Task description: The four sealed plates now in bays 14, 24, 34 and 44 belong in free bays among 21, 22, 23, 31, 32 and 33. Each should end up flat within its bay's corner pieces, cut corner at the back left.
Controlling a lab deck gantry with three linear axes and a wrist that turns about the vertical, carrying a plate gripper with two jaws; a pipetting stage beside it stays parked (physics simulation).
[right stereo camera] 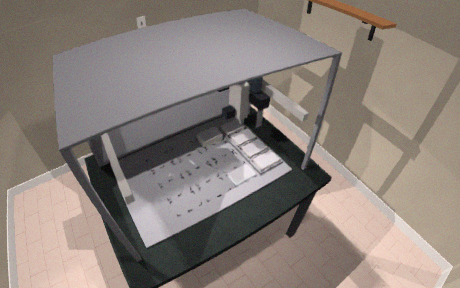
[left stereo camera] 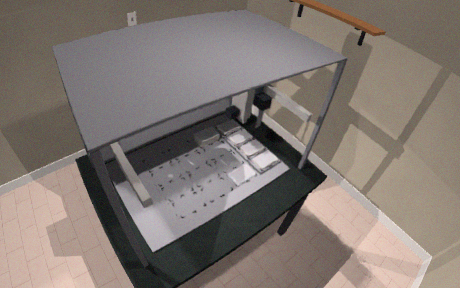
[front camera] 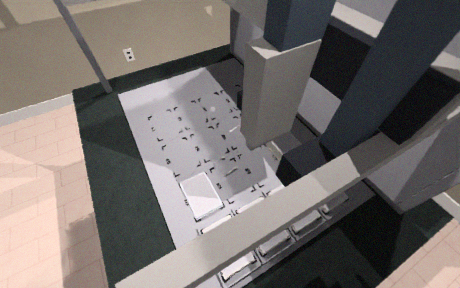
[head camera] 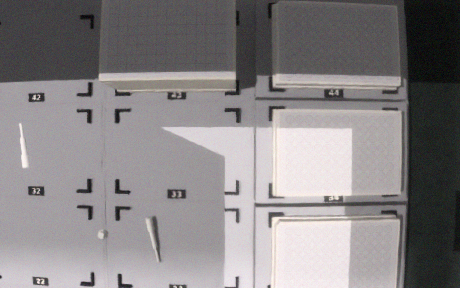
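Seen in the pictures: gripper, fingertip midpoint: (right stereo camera: 252,121) (left stereo camera: 251,121); robot's base at its link origin: (right stereo camera: 178,215) (left stereo camera: 182,217) (front camera: 148,118).
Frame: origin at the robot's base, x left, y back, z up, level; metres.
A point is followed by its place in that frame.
Observation:
Sealed plates lie in bay 44 (head camera: 335,40) @[z 0.029, x 0.366, y -0.552 m], bay 34 (head camera: 325,155) @[z 0.029, x 0.255, y -0.541 m] and bay 24 (head camera: 320,252) @[z 0.029, x 0.160, y -0.537 m], all flat in the head view. The bay 14 plate (left stereo camera: 265,161) @[z 0.029, x 0.028, y -0.544 m] (right stereo camera: 265,161) @[z 0.029, x 0.033, y -0.540 m] lies at the front right of the deck; the front view shows part of it. Cut corners are too small to tell. Bays 32 and 33 hold no plate. My gripper (left stereo camera: 258,124) @[z 0.159, x 0.220, y -0.581 m] (right stereo camera: 259,124) @[z 0.159, x 0.220, y -0.581 m] is open and carries no plate; it hangs high near the back right of the deck. Its front jaw shows in the stereo views, the rear one is hidden.
A tall pale box (head camera: 167,40) @[z 0.042, x 0.358, y -0.393 m] (left stereo camera: 206,136) @[z 0.042, x 0.349, y -0.379 m] stands in bay 43. A white plate (front camera: 201,195) @[z 0.014, x 0.042, y -0.400 m] (left stereo camera: 242,175) @[z 0.014, x 0.033, y -0.385 m] lies in bay 13. Loose tips lie in bay 32 (head camera: 23,146) @[z 0.005, x 0.262, y -0.217 m] and bay 23 (head camera: 153,239) @[z 0.005, x 0.162, y -0.368 m], and a small disc (head camera: 102,234) @[z 0.004, x 0.166, y -0.310 m] lies between bays 22 and 23.

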